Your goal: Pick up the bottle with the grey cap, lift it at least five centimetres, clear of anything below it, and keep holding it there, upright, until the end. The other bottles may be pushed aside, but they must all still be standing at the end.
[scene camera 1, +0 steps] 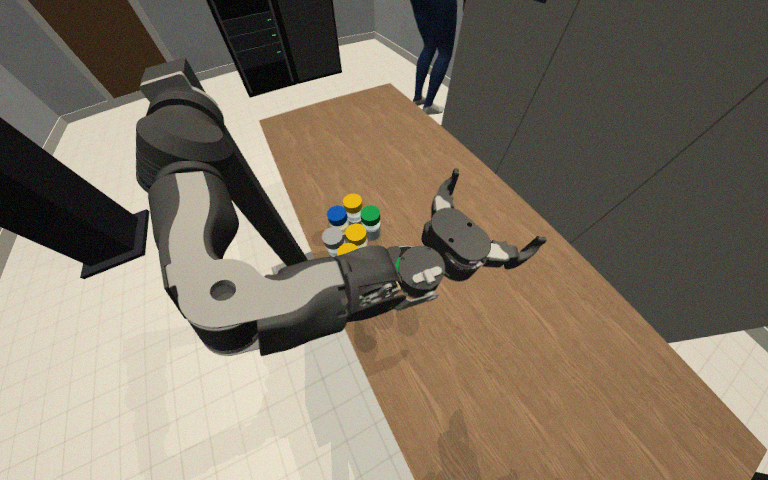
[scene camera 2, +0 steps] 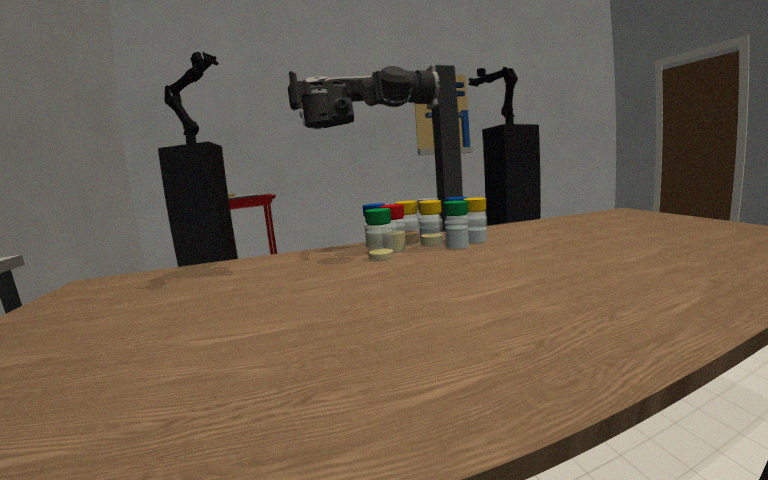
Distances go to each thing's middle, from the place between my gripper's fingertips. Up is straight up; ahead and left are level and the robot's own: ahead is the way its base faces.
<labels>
I see my gripper 100 mm past the green-capped bottle point(scene camera 2: 379, 233), 70 mm to the right of it and 280 mm above it.
</labels>
